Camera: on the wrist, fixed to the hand. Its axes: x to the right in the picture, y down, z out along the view.
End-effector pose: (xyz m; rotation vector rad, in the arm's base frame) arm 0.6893 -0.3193 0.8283 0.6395 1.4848 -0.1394
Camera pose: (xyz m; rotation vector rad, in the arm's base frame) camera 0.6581 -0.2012 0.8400 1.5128 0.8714 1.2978
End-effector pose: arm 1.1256 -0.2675 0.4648 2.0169 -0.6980 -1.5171
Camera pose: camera 1.2036 -0.3367 0.5295 0.8772 -1.4060 -0.3107
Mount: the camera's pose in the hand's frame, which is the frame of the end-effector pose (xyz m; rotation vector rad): 0.0201 0.0870 -0.0842 -0.1815 0.2794 1.5602
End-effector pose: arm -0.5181 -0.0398 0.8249 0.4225 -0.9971 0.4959
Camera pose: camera -0.5013 0.0810 0.8116 -0.6958 -0.9291 1.7716
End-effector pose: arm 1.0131 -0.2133 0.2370 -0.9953 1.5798 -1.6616
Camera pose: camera 0.9259 -0.1939 0.1528 0.4942 1.8281 -0.5151
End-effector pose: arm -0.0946 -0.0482 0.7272 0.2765 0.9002 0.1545
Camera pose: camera -0.1502 0.0542 0.6887 0.7525 0.7529 1.7362
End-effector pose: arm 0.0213 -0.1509 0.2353 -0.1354 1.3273 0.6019
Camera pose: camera -0.0915 -0.1068 0.2157 0.7801 1.4659 2.0576
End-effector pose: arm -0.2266 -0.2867 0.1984 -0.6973 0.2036 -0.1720
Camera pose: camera -0.2199 -0.2776 0.0762 -0.5266 0.9728 1.2593
